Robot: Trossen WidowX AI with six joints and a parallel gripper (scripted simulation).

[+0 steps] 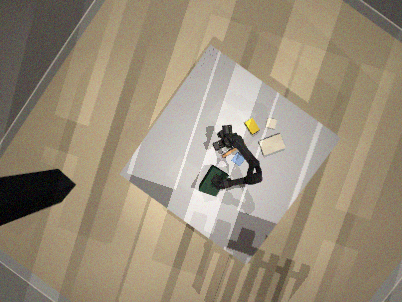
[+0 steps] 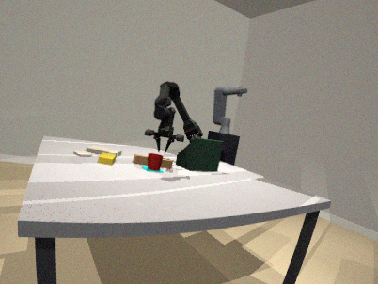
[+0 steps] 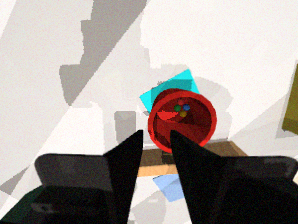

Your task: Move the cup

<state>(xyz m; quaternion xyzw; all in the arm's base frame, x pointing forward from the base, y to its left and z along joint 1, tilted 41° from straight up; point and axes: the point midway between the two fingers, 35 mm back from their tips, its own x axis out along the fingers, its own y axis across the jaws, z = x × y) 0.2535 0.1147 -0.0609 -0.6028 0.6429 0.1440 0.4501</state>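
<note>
Right now the red cup is 30 mm ahead of my gripper tip, 10 mm to the right of it and 50 mm below it. Also, from my gripper tip: cyan pad 30 mm ahead, 10 mm to the right, 100 mm below; pale blue pad 20 mm behind, 180 mm to the right, 100 mm below; wooden bar 10 mm ahead, 100 mm to the right, 80 mm below.
</note>
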